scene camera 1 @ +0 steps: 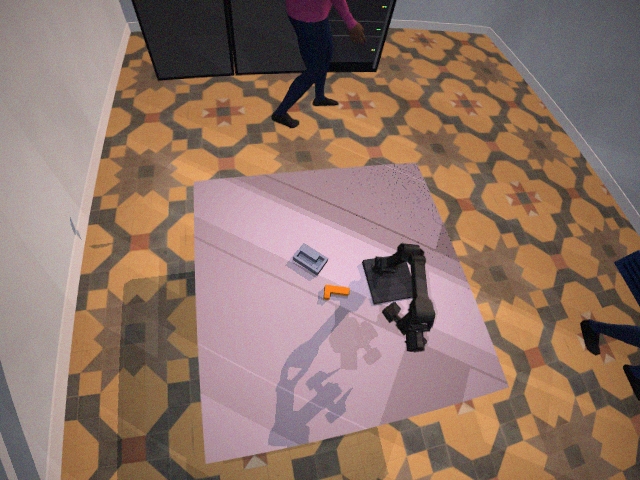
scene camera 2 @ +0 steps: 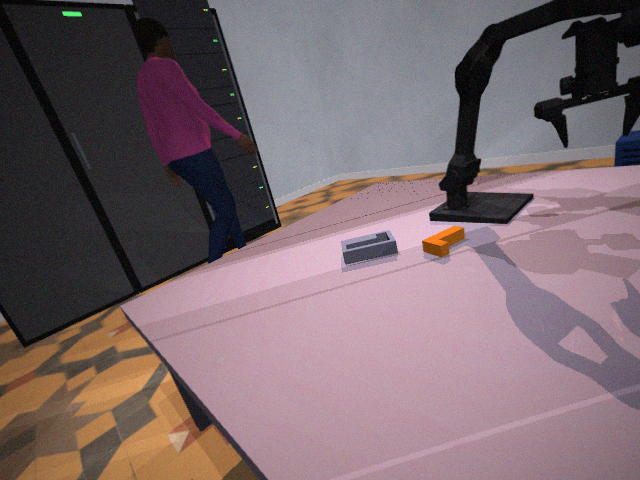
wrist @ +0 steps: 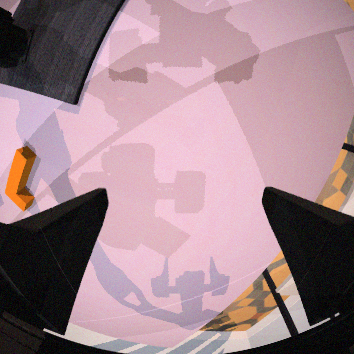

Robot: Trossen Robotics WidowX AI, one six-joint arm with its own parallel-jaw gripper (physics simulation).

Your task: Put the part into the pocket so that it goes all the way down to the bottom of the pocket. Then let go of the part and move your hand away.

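The part, an orange L-shaped block, lies flat on the table, with its short leg at the end away from the robot's base. The pocket is a recess in a blue-grey block, which sits a short way from the part, apart from it. The recess looks empty; its floor is partly shaded. The block does not show in the wrist view. My gripper is open and empty, high above the table, well to the side of the part, which shows beyond the left finger in the wrist view.
The arm's dark base plate lies near the part. The pink table carries shadows of the arm. A person in a pink top stands beyond the table near dark cabinets.
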